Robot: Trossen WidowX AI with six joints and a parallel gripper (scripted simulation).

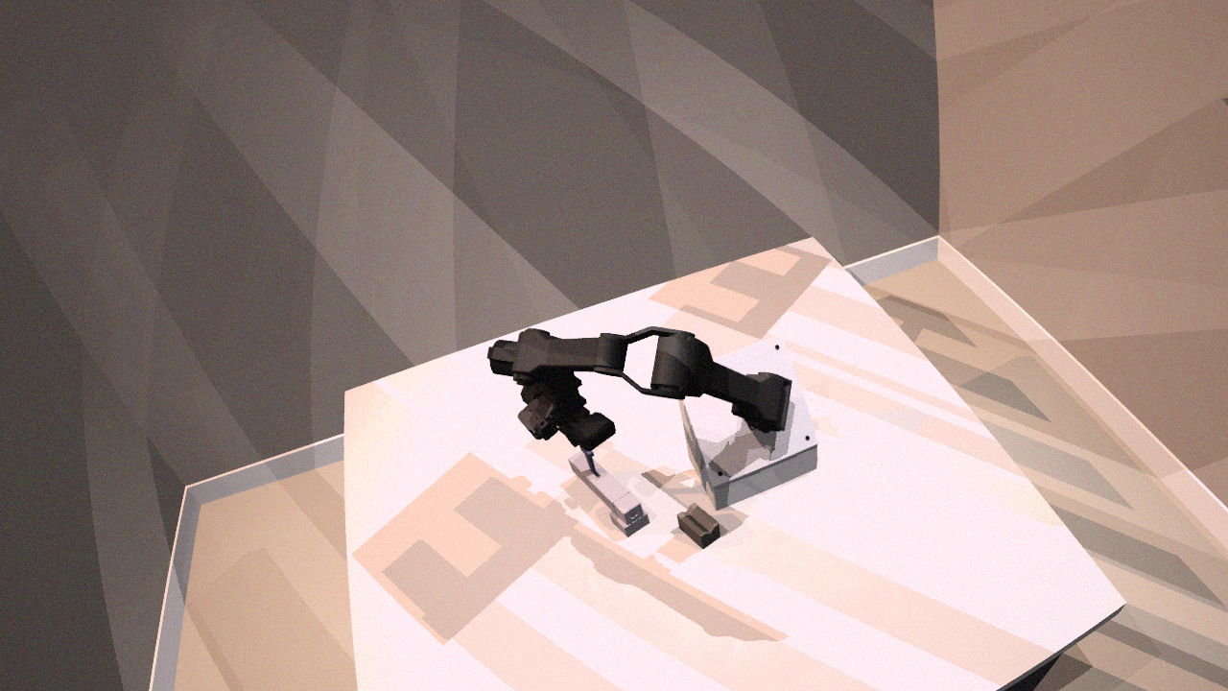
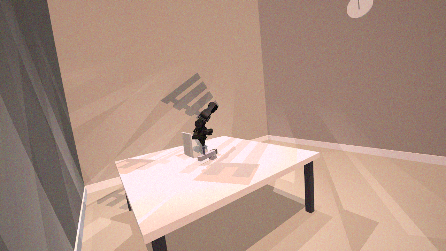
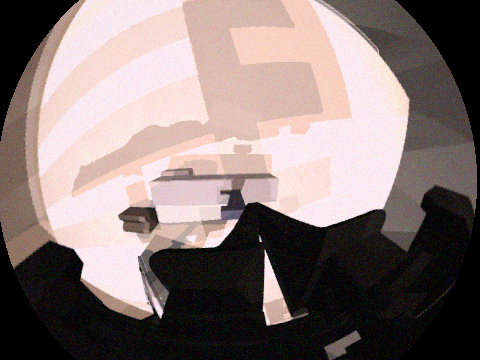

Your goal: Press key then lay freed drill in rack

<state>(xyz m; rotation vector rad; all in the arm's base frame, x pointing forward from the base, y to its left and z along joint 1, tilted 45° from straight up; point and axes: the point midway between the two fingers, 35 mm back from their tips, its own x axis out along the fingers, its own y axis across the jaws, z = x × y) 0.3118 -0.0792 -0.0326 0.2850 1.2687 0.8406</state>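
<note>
The blue key lies 40 mm below my gripper tip, 10 mm to the left of it and 10 mm behind it. From my gripper tip the other things lie so: grey sleeve fixture (100 mm below, 40 mm to the left, 20 mm behind); then drill (90 mm below, 60 mm to the left, 30 mm behind).
</note>
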